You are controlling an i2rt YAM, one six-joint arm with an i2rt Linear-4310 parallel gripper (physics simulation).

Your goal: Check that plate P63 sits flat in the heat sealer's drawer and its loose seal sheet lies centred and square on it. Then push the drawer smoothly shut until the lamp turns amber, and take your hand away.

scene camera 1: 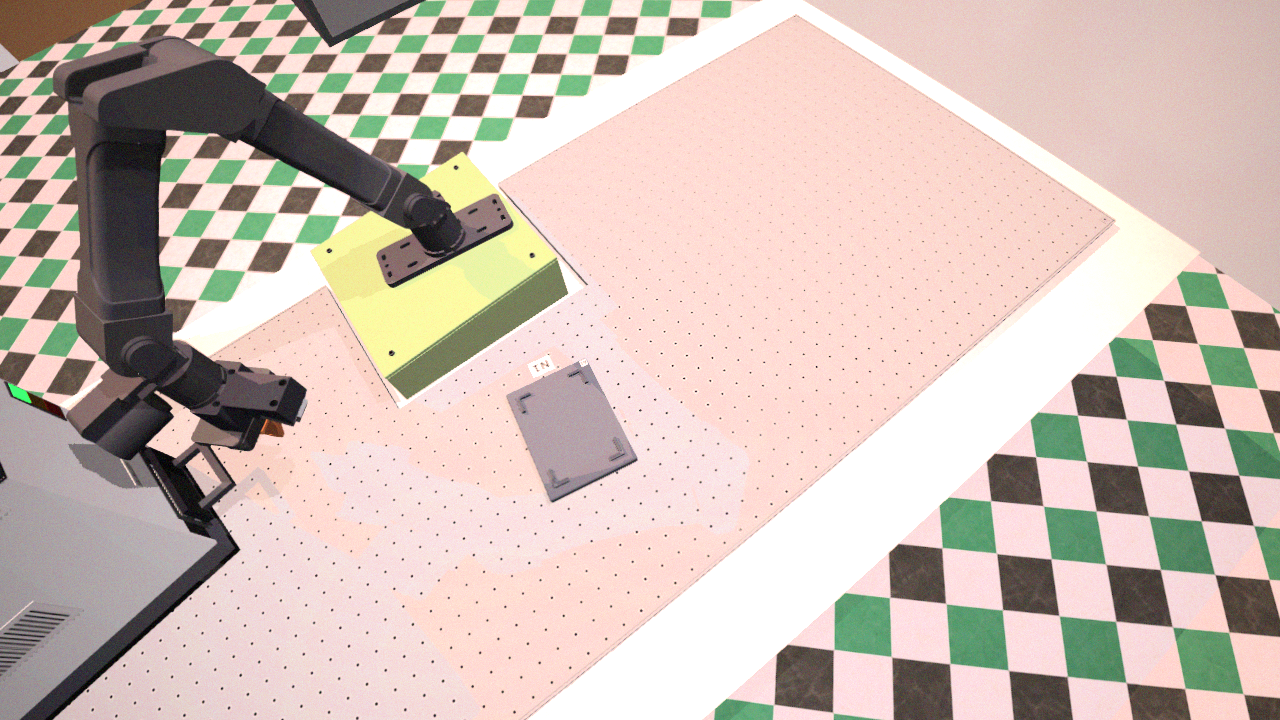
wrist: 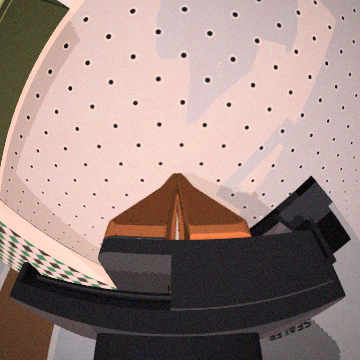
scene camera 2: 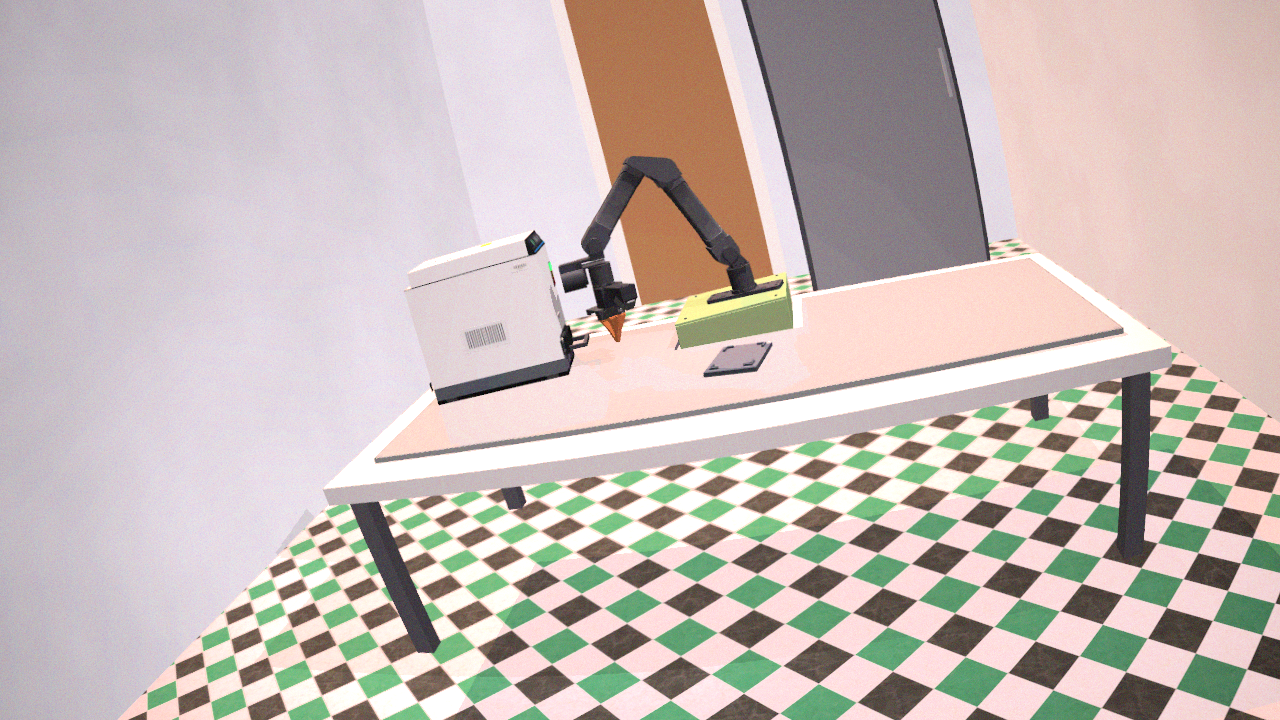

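Seen in the pictures: gripper, fingertip midpoint: (scene camera 1: 279,434) (wrist: 176,180) (scene camera 2: 618,341); arm's base at its link origin: (scene camera 1: 445,241) (scene camera 2: 745,293).
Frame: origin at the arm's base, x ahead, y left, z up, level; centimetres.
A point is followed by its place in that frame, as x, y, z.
Observation:
The heat sealer (scene camera 1: 98,537) {28.2, -43.7, 11.4} (scene camera 2: 487,313) {32.4, -55.3, 13.0} stands at the left end of the table. Its dark drawer front (scene camera 1: 172,483) {19.5, -42.0, 1.9} (scene camera 2: 566,343) {23.9, -40.7, 0.1} sits at the sealer's face, with the handle (scene camera 1: 223,486) (scene camera 2: 580,341) sticking out; part of this front shows at the right in the wrist view (wrist: 320,205) {26.0, -41.1, -3.2}. Plate P63 and its seal sheet do not show in any view. A green light (scene camera 1: 19,393) {12.1, -45.8, 18.1} (scene camera 2: 550,265) {12.1, -45.8, 18.2} shows on the sealer; no amber is visible. My gripper (scene camera 1: 271,428) {16.0, -30.7, -3.6} (scene camera 2: 615,338) {16.0, -30.7, -3.6} (wrist: 176,180) {16.0, -30.7, -3.6} is shut and empty, its orange fingertips pointing down above the mat, beside the handle and apart from it.
A grey plate-like stand (scene camera 1: 572,431) {33.5, 4.4, -5.8} (scene camera 2: 739,358) {34.1, 5.0, -5.8} with corner brackets lies on the perforated mat (scene camera 1: 805,268) {26.3, 45.6, -7.0}, beside an "IN" label (scene camera 1: 541,365) {21.8, 4.6, -7.0}. The arm's yellow-green base block (scene camera 1: 483,295) {12.0, 1.7, 0.1} (scene camera 2: 742,319) {13.8, 1.6, -2.9} stands at the table's back edge. A dark panel (scene camera 1: 358,16) shows at the top.

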